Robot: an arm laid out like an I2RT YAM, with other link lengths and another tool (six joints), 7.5 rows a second.
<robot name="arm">
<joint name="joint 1" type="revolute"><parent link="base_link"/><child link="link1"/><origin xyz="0.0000 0.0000 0.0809"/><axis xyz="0 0 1"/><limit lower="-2.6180" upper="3.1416"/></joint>
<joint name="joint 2" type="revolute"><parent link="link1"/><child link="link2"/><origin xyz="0.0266 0.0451 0.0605" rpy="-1.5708 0.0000 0.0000"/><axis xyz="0 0 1"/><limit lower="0.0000" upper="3.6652"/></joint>
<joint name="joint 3" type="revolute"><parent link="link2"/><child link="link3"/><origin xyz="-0.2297 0.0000 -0.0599" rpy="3.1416 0.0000 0.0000"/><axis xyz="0 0 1"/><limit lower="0.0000" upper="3.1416"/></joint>
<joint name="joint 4" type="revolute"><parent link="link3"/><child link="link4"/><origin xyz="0.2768 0.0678 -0.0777"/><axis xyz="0 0 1"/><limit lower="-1.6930" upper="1.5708"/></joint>
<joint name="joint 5" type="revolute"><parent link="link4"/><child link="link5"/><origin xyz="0.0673 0.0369 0.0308" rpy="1.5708 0.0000 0.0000"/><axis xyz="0 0 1"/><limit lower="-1.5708" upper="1.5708"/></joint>
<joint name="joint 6" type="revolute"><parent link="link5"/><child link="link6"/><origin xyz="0.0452 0.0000 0.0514" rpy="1.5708 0.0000 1.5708"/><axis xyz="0 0 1"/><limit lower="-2.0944" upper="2.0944"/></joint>
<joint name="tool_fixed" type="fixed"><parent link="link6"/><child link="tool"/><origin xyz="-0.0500 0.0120 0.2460" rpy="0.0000 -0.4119 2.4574"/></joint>
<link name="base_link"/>
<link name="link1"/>
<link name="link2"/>
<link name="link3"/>
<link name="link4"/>
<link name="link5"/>
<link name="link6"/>
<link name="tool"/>
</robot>
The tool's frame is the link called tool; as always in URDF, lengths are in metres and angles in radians.
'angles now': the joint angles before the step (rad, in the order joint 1, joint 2, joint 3, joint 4, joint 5, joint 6). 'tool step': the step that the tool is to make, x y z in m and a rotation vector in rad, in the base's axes. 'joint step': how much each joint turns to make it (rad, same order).
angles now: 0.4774 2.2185 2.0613 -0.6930 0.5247 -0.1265
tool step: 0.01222 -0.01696 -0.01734 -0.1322 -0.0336 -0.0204
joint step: 0.0225 0.0659 -0.0004 0.0710 0.1278 -0.0667
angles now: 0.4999 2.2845 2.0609 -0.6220 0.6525 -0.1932
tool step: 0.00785 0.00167 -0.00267 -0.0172 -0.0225 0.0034
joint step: 0.0050 0.0205 -0.0001 0.0447 0.0202 -0.0206
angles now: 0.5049 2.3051 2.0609 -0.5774 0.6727 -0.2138
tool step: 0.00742 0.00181 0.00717 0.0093 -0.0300 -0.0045
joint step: 0.0000 0.0001 0.0006 0.0312 0.0077 -0.0015
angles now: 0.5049 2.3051 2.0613 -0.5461 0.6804 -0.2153
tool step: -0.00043 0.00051 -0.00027 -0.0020 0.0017 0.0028
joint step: 0.0008 0.0001 0.0002 -0.0009 -0.0008 -0.0027
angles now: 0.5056 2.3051 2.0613 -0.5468 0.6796 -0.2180
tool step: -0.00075 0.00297 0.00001 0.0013 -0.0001 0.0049
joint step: 0.0039 0.0001 0.0002 0.0006 -0.0015 0.0000
